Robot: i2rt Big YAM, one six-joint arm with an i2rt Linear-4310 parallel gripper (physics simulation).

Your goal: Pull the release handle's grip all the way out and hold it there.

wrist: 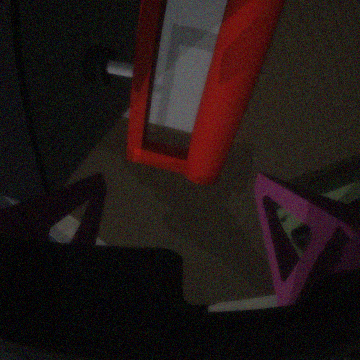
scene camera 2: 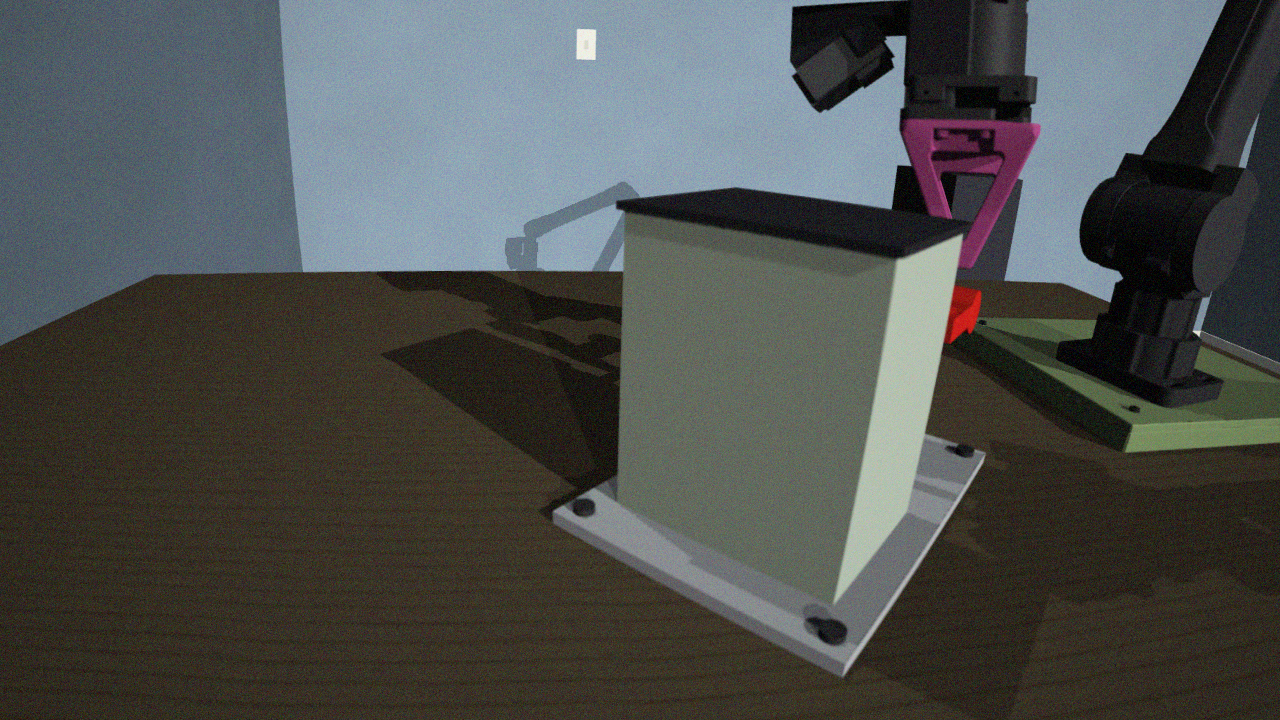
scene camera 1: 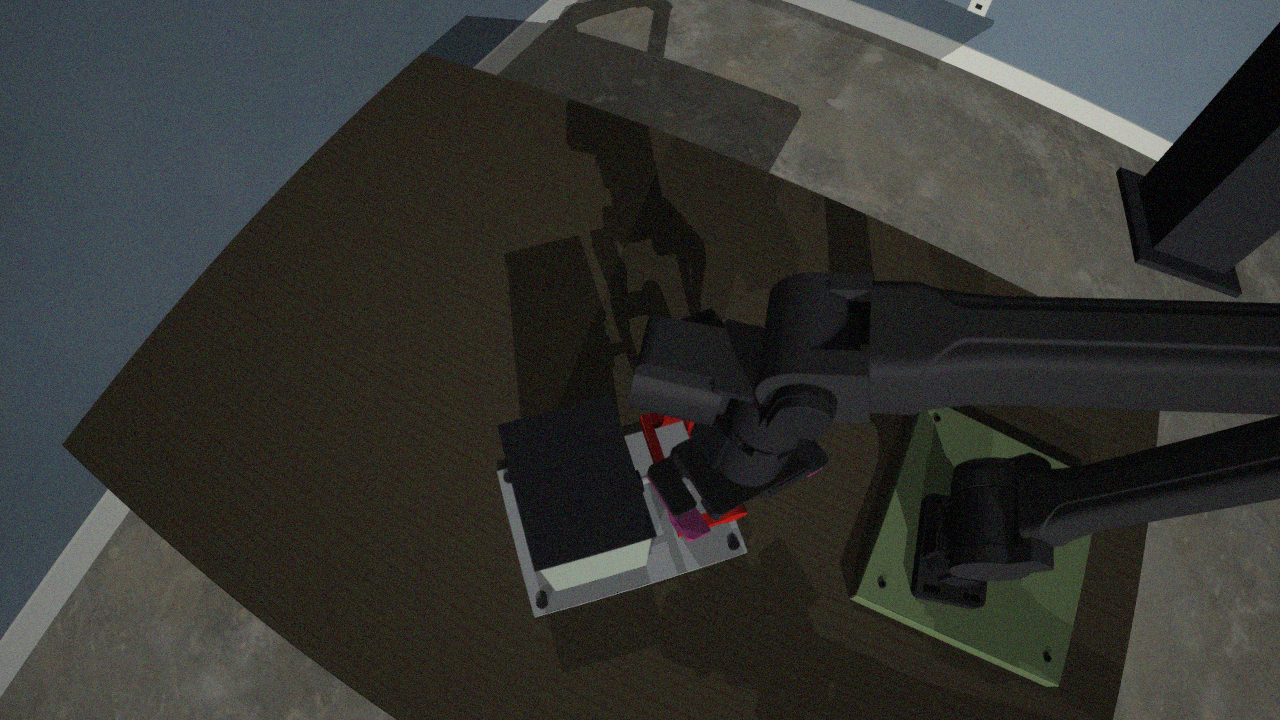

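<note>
The red release handle grip [scene camera 1: 654,438] [scene camera 2: 963,313] [wrist: 235,75] is a rectangular loop beside the pale box [scene camera 2: 751,385] with a dark top [scene camera 1: 572,483]. In the wrist view a short silver rod [wrist: 120,68] shows between the grip and the dark box side. My gripper [scene camera 1: 747,501] [scene camera 2: 966,255] [wrist: 179,180] has magenta fingers and is open and empty. In the wrist view its tips stand wide apart, left and right of the grip's near end. In scene camera 2 the fingers hang above the grip. The box hides much of the grip there; my arm partly covers it in scene camera 1.
The box stands on a light grey base plate [scene camera 1: 608,586] [scene camera 2: 716,582] with dark bolts. The arm's green base plate [scene camera 1: 966,640] [scene camera 2: 1190,434] lies to the right on the dark wooden table [scene camera 1: 358,358] [scene camera 2: 268,537]. A dark post [scene camera 1: 1208,197] stands beyond the table.
</note>
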